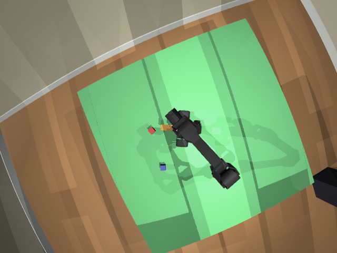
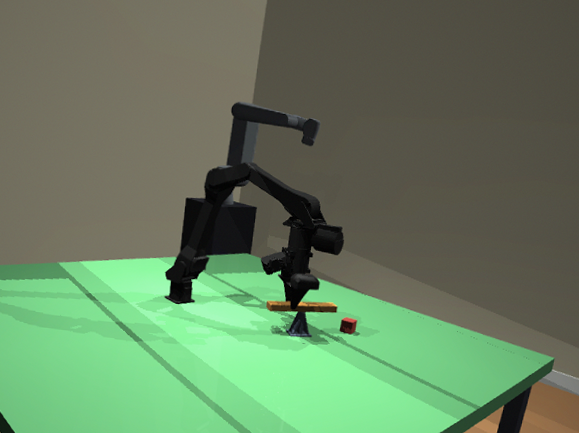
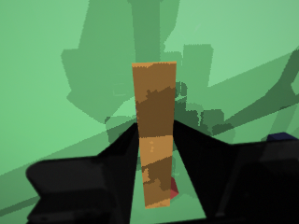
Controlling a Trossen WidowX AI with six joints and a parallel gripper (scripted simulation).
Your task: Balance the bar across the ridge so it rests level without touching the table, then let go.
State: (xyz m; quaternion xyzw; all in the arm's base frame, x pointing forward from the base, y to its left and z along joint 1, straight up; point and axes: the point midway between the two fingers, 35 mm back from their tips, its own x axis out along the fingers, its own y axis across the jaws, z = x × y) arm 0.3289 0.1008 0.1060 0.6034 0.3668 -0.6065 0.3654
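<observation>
Now: gripper tip 30 mm to the right of the bar and 10 mm short of it. Also, from my gripper tip: red cube 170 mm to the left, 60 mm below, 60 mm ahead; blue cube 200 mm to the left, 180 mm behind, 60 mm below; dark ridge 40 mm below, 30 mm to the left, 20 mm ahead.
</observation>
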